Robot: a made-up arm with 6 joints. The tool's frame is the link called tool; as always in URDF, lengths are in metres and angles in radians. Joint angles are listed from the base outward.
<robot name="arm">
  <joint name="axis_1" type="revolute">
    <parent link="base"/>
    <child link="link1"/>
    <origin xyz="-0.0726 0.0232 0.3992" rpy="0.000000 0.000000 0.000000"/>
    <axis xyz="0 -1 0"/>
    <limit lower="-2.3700" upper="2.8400"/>
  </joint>
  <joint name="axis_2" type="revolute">
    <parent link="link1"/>
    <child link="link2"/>
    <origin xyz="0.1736 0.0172 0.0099" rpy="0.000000 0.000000 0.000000"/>
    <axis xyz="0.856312 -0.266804 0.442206"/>
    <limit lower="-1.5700" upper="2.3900"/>
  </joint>
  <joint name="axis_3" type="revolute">
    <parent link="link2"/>
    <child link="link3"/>
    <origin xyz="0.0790 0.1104 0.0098" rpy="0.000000 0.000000 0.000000"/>
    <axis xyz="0 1 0"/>
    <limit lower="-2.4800" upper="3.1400"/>
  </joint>
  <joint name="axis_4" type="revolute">
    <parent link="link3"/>
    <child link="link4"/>
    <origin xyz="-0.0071 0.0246 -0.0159" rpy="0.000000 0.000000 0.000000"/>
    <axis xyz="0 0 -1"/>
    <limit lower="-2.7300" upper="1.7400"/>
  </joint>
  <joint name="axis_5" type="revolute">
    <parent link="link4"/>
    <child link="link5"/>
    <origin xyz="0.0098 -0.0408 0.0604" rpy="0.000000 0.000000 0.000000"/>
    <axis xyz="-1 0 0"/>
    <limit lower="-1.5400" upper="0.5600"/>
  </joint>
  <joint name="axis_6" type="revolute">
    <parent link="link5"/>
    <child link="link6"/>
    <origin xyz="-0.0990 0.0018 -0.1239" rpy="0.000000 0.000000 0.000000"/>
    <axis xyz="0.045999 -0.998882 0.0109"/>
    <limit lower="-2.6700" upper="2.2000"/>
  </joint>
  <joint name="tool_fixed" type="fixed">
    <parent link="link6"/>
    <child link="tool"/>
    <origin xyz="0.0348 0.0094 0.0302" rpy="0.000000 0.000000 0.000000"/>
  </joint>
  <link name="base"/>
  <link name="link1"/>
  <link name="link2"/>
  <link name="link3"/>
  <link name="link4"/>
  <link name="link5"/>
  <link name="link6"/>
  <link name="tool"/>
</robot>
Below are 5 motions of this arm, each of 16 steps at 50 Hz.
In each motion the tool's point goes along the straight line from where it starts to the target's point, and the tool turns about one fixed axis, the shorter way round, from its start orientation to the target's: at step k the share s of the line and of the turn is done. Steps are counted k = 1, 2, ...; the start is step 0. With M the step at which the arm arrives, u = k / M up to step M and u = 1 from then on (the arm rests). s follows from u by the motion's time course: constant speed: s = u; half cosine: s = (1 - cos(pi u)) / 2; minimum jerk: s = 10 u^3 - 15 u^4 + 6 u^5.
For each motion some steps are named. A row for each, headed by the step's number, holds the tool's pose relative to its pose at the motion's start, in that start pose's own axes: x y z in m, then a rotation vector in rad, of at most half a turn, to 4 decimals.
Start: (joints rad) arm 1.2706 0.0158 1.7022 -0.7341 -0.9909 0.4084
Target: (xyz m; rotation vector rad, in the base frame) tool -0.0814 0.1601 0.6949 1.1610 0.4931 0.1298
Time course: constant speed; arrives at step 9
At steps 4, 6, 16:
4: 0.0037 0.0043 0.0002 0.0197 0.0098 -0.0589
6: 0.0055 0.0064 0.0003 0.0296 0.0147 -0.0883
16: 0.0082 0.0096 0.0004 0.0444 0.0221 -0.1325

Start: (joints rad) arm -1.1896 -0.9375 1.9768 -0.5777 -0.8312 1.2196
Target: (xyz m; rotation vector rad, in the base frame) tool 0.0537 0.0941 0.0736 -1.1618 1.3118 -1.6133
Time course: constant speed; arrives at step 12
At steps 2, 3, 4, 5, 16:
2: 0.0043 0.0011 0.0002 0.0147 -0.0037 -0.0262
3: 0.0065 0.0016 0.0004 0.0220 -0.0056 -0.0393
4: 0.0086 0.0022 0.0005 0.0293 -0.0075 -0.0523
5: 0.0108 0.0027 0.0006 0.0367 -0.0093 -0.0654
16: 0.0259 0.0065 0.0014 0.0880 -0.0224 -0.1570

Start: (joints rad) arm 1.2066 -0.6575 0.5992 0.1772 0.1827 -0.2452
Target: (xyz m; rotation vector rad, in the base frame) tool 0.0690 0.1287 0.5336 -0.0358 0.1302 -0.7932
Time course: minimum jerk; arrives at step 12
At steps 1, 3, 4, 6, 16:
1: 0.0000 0.0002 -0.0001 0.0001 0.0014 0.0004
3: 0.0009 0.0035 -0.0025 0.0015 0.0275 0.0086
4: 0.0018 0.0071 -0.0051 0.0030 0.0557 0.0175
6: 0.0044 0.0170 -0.0121 0.0071 0.1327 0.0417
16: 0.0088 0.0340 -0.0242 0.0142 0.2655 0.0833

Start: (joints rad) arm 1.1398 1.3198 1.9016 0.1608 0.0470 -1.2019
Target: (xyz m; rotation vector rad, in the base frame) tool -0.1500 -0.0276 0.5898 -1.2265 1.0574 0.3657
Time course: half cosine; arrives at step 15
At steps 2, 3, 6, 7, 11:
2: -0.0013 -0.0004 -0.0006 0.0030 -0.0030 -0.0097
3: -0.0028 -0.0009 -0.0014 0.0066 -0.0066 -0.0215
6: -0.0102 -0.0032 -0.0051 0.0237 -0.0237 -0.0777
7: -0.0132 -0.0042 -0.0066 0.0307 -0.0307 -0.1007
11: -0.0245 -0.0078 -0.0124 0.0573 -0.0573 -0.1878

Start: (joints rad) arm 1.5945 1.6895 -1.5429 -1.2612 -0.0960 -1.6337
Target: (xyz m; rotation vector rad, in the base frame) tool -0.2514 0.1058 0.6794 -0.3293 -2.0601 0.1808
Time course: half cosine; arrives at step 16
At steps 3, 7, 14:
3: 0.0010 0.0013 -0.0033 -0.0199 0.0203 0.0008
7: 0.0047 0.0060 -0.0159 -0.0952 0.0970 0.0040
14: 0.0112 0.0143 -0.0381 -0.2275 0.2319 0.0097

